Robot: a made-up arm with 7 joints.
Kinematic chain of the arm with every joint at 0, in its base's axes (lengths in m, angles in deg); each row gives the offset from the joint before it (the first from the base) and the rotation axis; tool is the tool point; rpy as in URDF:
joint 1: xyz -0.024 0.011 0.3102 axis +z
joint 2: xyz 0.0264 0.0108 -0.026 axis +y
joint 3: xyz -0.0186 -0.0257 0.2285 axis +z
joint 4: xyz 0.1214 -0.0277 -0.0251 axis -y
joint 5: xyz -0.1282 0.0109 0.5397 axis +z
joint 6: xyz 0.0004 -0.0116 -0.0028 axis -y
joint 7: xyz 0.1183 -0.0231 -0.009 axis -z
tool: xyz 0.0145 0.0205 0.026 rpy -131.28 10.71 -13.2
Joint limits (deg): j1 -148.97..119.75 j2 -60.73..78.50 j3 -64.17..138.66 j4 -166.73..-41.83 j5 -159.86..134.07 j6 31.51..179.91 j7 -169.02..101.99
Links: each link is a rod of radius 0.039 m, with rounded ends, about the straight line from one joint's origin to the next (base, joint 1, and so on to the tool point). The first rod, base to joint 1, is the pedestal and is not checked.
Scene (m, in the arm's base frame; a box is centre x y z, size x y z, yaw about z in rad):
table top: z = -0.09
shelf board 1: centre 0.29 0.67 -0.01 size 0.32 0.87 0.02 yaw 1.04
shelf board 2: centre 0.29 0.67 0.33 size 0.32 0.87 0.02 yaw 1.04
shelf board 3: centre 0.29 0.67 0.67 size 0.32 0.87 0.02 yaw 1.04
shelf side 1: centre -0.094 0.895 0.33 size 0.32 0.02 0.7 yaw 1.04
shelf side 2: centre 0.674 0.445 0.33 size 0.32 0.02 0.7 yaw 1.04
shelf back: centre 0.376 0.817 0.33 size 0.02 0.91 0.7 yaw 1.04
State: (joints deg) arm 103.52 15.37 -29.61 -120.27 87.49 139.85 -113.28
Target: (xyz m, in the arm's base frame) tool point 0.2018 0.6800 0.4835
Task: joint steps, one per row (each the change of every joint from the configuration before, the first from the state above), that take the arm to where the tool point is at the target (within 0.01 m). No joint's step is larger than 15 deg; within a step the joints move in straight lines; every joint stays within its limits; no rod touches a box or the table.
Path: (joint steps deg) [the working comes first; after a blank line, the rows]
Joints at the target: 105.93 -7.71 -24.49 -108.03 87.10 145.05 -113.30
Straight joint move there: touches shelf board 2.

1: -2.21 -10.97 2.62 -11.61 6.44 10.01 -1.67
2: -2.21 -10.97 2.61 -11.62 6.43 10.02 -1.66
3: -2.20 -10.97 2.62 -11.62 6.44 10.02 -1.67
4: -2.21 -10.97 2.62 -11.61 6.44 10.01 -1.67
5: -2.74 -10.74 8.24 3.71 3.28 0.00 -0.81
6: -2.74 -10.74 8.25 3.72 3.28 0.00 -0.80
7: -2.74 -10.74 8.24 3.71 3.28 0.00 -0.81
8: 4.86 13.25 -7.52 11.89 -9.00 -8.71 2.26
9: 4.87 13.26 -7.52 11.89 -8.99 -8.72 2.27
10: 4.87 13.25 -7.52 11.89 -9.00 -8.71 2.27
11: 4.86 13.26 -7.52 11.89 -8.99 -8.72 2.27

